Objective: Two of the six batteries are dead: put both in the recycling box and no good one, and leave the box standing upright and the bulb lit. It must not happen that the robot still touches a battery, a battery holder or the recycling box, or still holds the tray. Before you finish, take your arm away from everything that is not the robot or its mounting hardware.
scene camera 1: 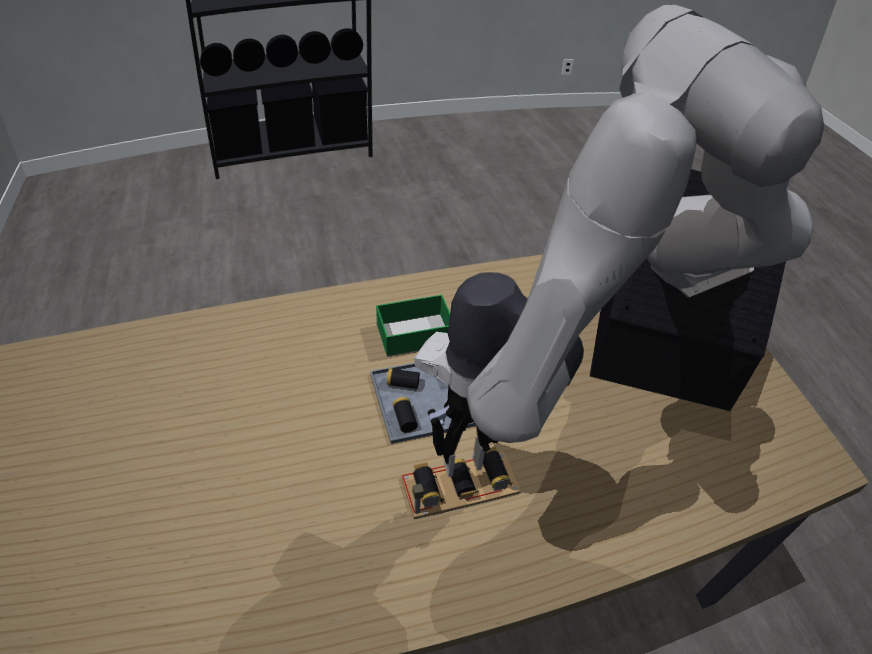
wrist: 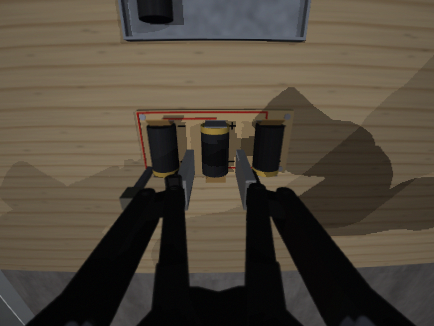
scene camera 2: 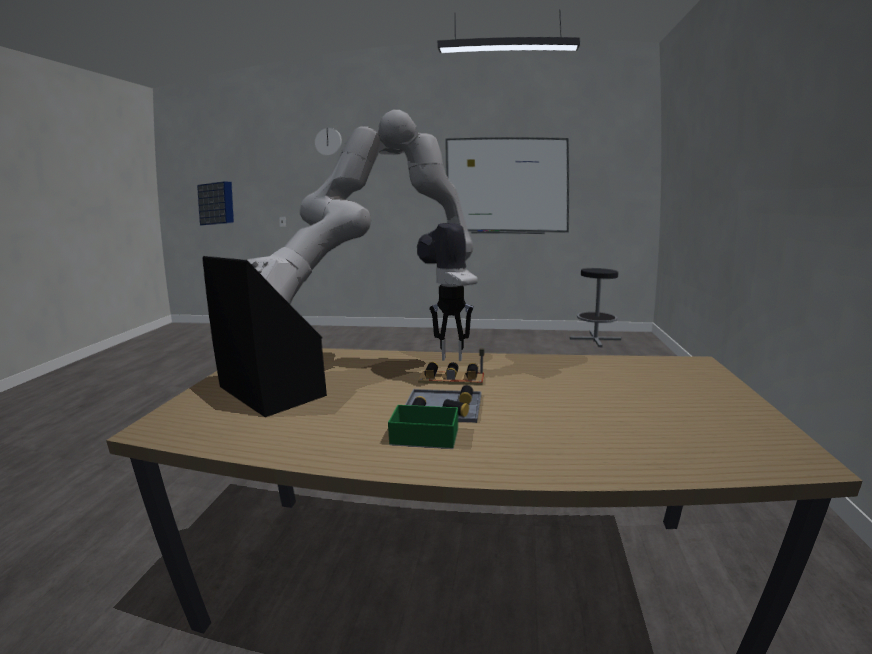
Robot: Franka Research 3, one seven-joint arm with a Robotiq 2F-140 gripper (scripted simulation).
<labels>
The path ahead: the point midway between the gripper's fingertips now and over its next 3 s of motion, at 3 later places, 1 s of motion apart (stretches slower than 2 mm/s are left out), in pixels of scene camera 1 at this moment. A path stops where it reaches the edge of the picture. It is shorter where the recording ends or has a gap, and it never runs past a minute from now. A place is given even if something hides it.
The gripper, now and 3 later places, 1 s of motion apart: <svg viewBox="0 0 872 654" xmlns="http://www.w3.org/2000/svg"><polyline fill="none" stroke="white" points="462,467 464,480 460,474 458,445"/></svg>
</labels>
